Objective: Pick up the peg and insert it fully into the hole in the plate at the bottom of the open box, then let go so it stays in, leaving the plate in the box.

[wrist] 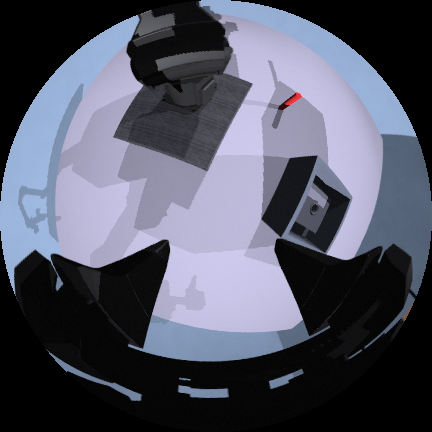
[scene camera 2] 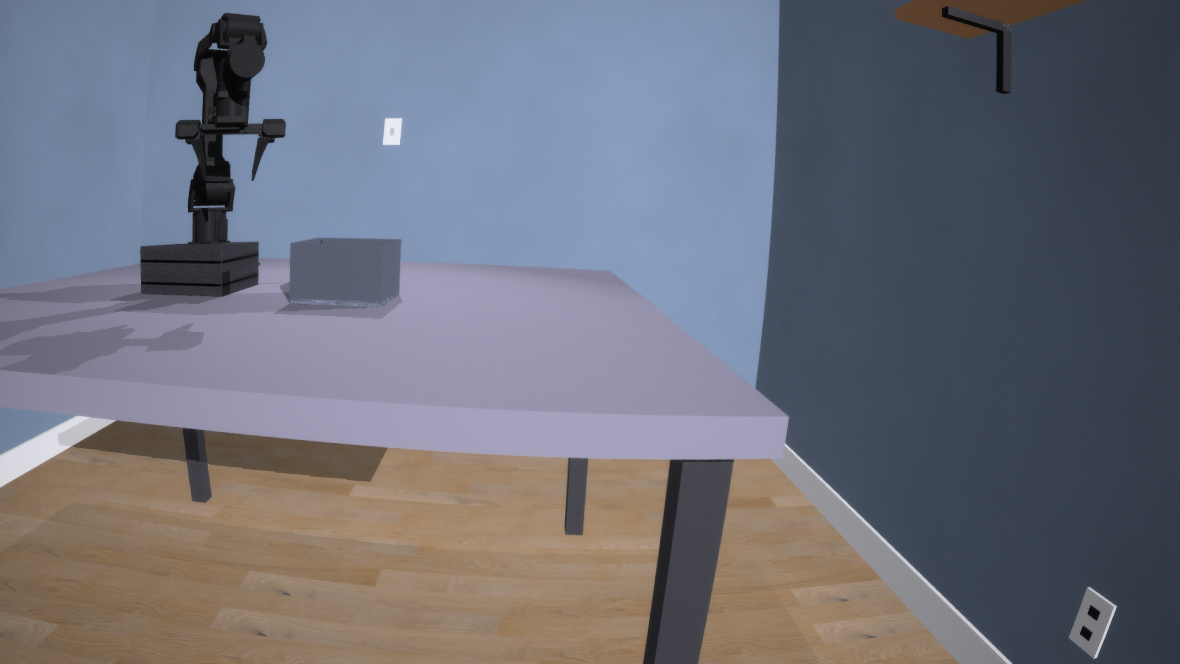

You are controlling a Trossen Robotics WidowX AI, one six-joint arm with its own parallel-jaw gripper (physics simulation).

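Places are measured from the arm's base along level axes (x right, y ahead, z up), in centimetres.
Where they show: gripper, fingertip midpoint: (wrist: 223, 245) (scene camera 2: 229, 181); arm's base, origin of the base link: (wrist: 188, 92) (scene camera 2: 209, 243).
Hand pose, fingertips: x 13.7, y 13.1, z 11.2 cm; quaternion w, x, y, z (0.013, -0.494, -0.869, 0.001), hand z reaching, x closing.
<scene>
Things, the pixels of their top centre, and the offset from my fingertips. "pt": a spot on its surface instead. Level surfaces: height alone.
- red peg, middle of its top: (wrist: 298, 94) dx -27.9, dy +1.8, dz -11.8 cm
- open grey box, middle of its top: (scene camera 2: 348, 240) (wrist: 325, 213) dx -10.5, dy +18.7, dz -10.0 cm
- grey plate, middle of its top: (wrist: 314, 208) dx -10.5, dy +18.7, dz -13.7 cm
- round dark hole, surface spot: (wrist: 314, 208) pt dx -10.8, dy +19.6, dz -14.7 cm
- lilac table, its level: dz -19.8 cm
The red peg (wrist: 291, 100) is on the table in the wrist view, beyond the box and to the right of the arm's base; it appears to stand upright, with shadows spreading from its dark lower end. The open grey box (scene camera 2: 344, 272) (wrist: 286, 196) stands on the table. Inside it, the wrist view shows the grey plate (wrist: 303, 216) with a round dark hole (wrist: 314, 208). My gripper (scene camera 2: 229, 177) (wrist: 223, 245) is open and empty, high above the table. It is apart from both peg and box, to the left of the box in the scene view.
The arm's dark block base (scene camera 2: 179, 270) (wrist: 200, 132) stands left of the box in the scene view. The lilac table (scene camera 2: 511, 355) (wrist: 225, 200) has its right edge beyond the box. A brown shelf (scene camera 2: 969, 18) hangs on the dark right wall.
</scene>
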